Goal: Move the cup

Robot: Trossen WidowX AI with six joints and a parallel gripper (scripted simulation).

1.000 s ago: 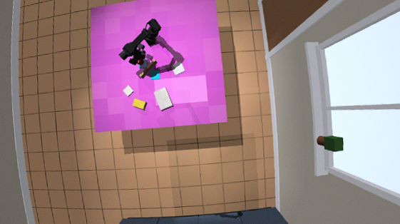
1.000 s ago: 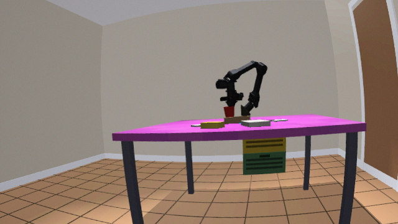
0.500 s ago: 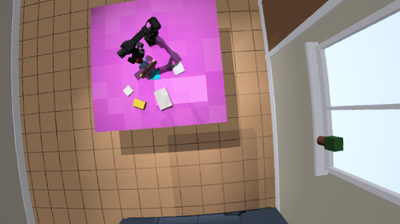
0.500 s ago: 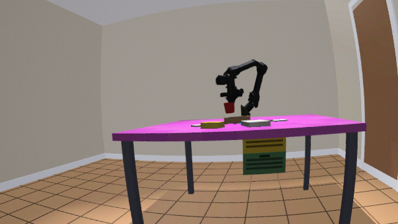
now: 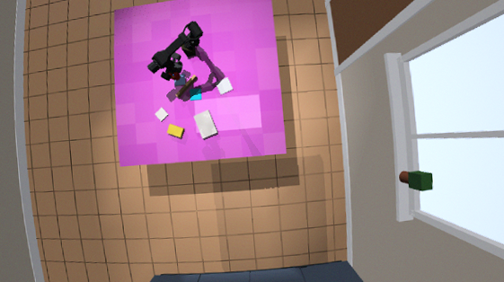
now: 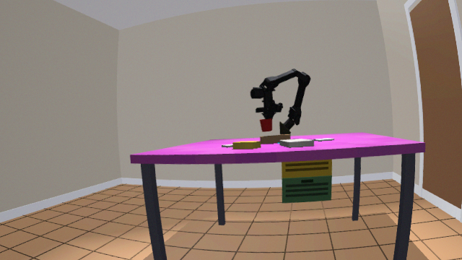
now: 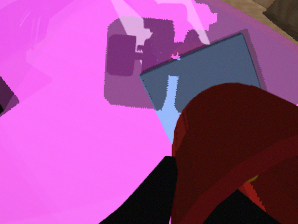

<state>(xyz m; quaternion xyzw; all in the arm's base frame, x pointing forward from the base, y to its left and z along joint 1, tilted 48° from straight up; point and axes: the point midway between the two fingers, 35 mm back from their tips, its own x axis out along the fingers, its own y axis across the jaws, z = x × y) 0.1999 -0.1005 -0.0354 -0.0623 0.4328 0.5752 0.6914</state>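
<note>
Right now my gripper tip is 15 cm short of the cyan pad, 11 cm above it and 9 cm to the right of it. Round my gripper tip: red cup 3 cm ahead, 2 cm to the right; brown block 9 cm below, 9 cm ahead, 4 cm to the left; light blue pad 11 cm below, 2 cm to the right, 2 cm ahead.
</note>
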